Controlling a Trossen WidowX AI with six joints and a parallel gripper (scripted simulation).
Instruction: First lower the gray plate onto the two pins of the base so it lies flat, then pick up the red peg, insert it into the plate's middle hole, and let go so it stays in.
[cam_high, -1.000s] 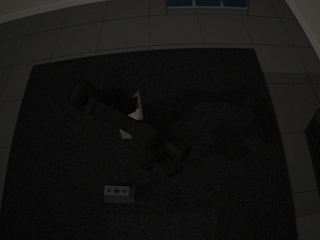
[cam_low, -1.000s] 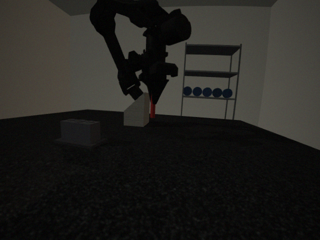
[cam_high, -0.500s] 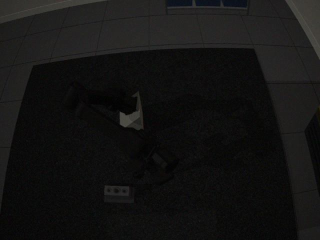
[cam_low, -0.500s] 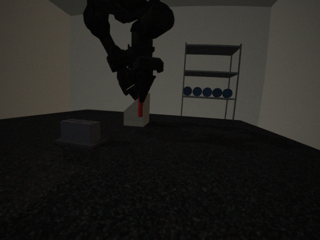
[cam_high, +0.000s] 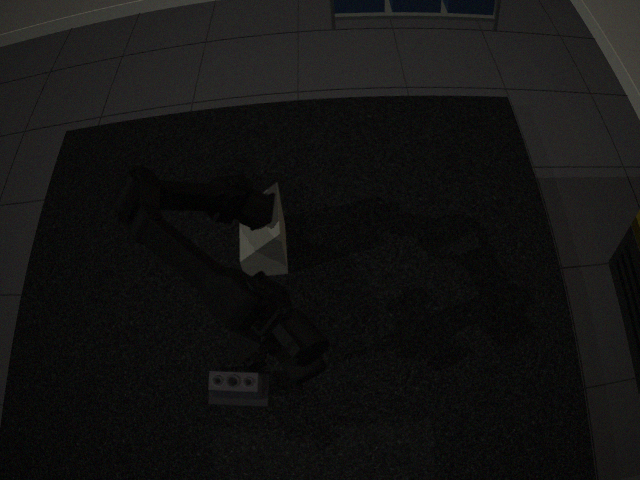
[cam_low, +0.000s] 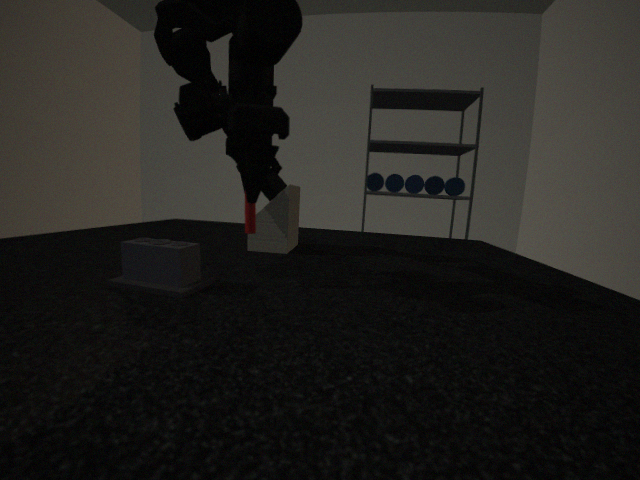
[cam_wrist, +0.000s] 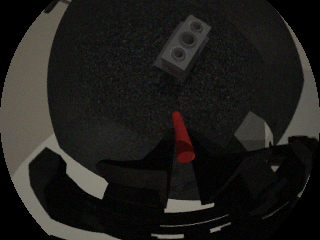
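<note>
Right now my gripper tip is 110 mm to the left of the gray plate, 70 mm above it and 50 mm short of it. The rest, counted from my gripper tip: red peg: right at my gripper tip.
</note>
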